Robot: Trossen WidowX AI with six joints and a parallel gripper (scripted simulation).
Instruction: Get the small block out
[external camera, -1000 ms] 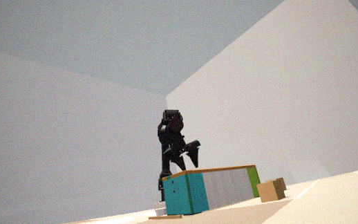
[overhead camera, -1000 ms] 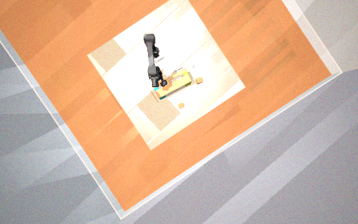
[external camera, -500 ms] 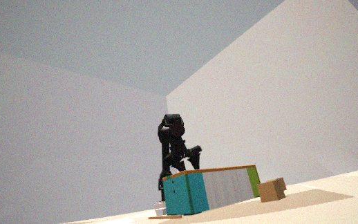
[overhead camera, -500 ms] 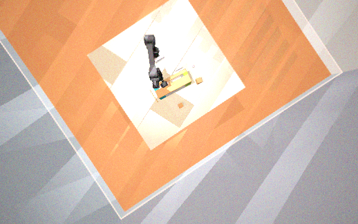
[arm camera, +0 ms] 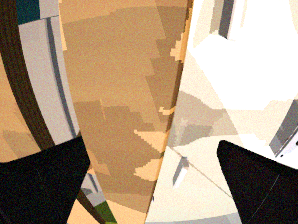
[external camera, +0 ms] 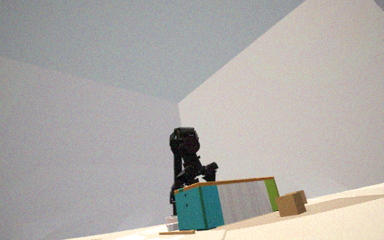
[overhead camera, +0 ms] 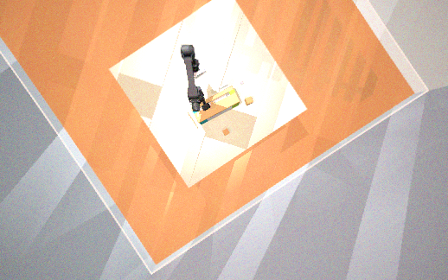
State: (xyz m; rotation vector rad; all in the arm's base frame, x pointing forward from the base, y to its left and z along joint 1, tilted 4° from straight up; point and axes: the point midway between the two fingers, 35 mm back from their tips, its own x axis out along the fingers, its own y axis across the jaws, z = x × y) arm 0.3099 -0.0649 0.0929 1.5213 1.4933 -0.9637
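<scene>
Right now the box is 3 cm ahead of my gripper tip, 5 cm to the left of it and 4 cm below it. From my gripper tip the other things lie so: block 31 cm ahead, 2 cm to the left, 8 cm below; flat tan strip 7 cm ahead, 19 cm to the right, 10 cm below.
</scene>
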